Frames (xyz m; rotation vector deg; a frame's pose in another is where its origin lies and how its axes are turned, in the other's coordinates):
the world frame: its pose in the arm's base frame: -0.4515 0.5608 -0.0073 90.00 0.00 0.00
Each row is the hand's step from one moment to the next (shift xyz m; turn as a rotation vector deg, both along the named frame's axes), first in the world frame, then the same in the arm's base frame.
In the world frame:
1: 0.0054 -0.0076 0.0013 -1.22 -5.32 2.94
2: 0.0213 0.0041 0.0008 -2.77 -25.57 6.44
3: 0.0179 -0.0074 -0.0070 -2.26 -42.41 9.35
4: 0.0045 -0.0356 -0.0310 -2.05 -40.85 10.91
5: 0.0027 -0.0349 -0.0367 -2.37 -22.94 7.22
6: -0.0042 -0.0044 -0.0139 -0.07 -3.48 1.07
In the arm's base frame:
1: 0.0054 -0.0013 -0.0076 -1.22 -2.94 -5.32
2: 0.0213 -0.0008 0.0041 -2.77 -6.44 -25.57
3: 0.0179 0.0070 -0.0074 -2.26 -9.35 -42.41
4: 0.0045 0.0310 -0.0356 -2.05 -10.91 -40.85
5: 0.0027 0.0367 -0.0349 -2.37 -7.22 -22.94
6: -0.0042 0.0139 -0.0044 -0.07 -1.07 -3.48

